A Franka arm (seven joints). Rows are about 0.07 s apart.
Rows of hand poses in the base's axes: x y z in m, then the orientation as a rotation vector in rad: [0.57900, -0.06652, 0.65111, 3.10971, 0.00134, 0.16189]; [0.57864, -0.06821, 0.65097, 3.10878, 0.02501, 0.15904]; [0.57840, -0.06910, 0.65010, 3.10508, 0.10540, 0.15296]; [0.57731, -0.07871, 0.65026, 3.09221, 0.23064, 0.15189]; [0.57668, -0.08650, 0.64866, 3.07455, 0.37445, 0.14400]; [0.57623, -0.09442, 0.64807, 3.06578, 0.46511, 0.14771]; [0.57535, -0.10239, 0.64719, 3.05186, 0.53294, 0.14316]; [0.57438, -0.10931, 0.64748, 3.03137, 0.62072, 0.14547]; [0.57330, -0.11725, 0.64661, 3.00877, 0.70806, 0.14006]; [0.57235, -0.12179, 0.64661, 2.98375, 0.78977, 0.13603]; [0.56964, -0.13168, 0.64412, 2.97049, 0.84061, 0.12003]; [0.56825, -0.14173, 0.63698, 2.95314, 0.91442, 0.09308]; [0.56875, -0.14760, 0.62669, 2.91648, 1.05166, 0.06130]
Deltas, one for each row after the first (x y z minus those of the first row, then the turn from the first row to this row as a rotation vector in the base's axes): [-0.00036, -0.00169, -0.00014, -0.00177, 0.00201, 0.01511]; [-0.00060, -0.00258, -0.00101, -0.00678, 0.00650, 0.06657]; [-0.00169, -0.01219, -0.00085, -0.01716, 0.00789, 0.14705]; [-0.00232, -0.01998, -0.00245, -0.02606, 0.01370, 0.24002]; [-0.00277, -0.02790, -0.00304, -0.02547, 0.01182, 0.29881]; [-0.00365, -0.03587, -0.00392, -0.03093, 0.01493, 0.34315]; [-0.00462, -0.04279, -0.00363, -0.03781, 0.01357, 0.40097]; [-0.00570, -0.05073, -0.00450, -0.04463, 0.01716, 0.45890]; [-0.00665, -0.05527, -0.00450, -0.05241, 0.01974, 0.51372]; [-0.00936, -0.06516, -0.00699, -0.05437, 0.03025, 0.54765]; [-0.01075, -0.07521, -0.01413, -0.05374, 0.04803, 0.59670]; [-0.01025, -0.08108, -0.02442, -0.05086, 0.06903, 0.68852]
